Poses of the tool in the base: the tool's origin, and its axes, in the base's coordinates. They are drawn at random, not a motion.
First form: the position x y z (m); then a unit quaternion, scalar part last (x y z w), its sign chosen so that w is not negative.
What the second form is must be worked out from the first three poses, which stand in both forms.
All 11 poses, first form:
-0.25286 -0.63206 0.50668 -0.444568 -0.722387 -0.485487 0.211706
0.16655 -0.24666 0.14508 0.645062 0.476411 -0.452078 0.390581
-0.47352 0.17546 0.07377 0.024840 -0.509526 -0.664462 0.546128
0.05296 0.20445 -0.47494 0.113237 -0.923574 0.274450 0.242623
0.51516 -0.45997 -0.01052 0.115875 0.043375 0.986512 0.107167
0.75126 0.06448 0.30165 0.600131 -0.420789 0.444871 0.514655
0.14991 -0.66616 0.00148 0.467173 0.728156 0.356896 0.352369
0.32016 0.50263 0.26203 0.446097 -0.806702 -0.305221 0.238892
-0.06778 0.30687 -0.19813 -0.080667 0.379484 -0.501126 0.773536
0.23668 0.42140 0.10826 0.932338 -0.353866 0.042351 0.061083
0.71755 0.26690 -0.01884 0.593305 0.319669 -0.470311 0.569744
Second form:
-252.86 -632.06 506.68 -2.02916 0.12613 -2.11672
166.55 -246.66 145.08 1.86789 -0.21268 -1.42985
-473.52 175.46 73.77 -0.93518 -0.63049 -2.09209
52.96 204.45 -474.94 2.48666 -0.39630 2.76140
515.16 -459.97 -10.52 -0.06258 0.24022 2.93273
751.26 64.48 301.65 1.64569 0.10101 1.31674
149.91 -666.16 1.48 -2.77548 1.00961 -2.20460
320.16 502.63 262.03 -2.76171 -0.71782 2.27533
-67.78 306.87 -198.13 0.35050 0.73143 -1.28511
236.68 421.40 108.26 2.99713 0.03575 0.72809
717.55 266.90 -18.84 1.47729 -0.19505 -1.20246

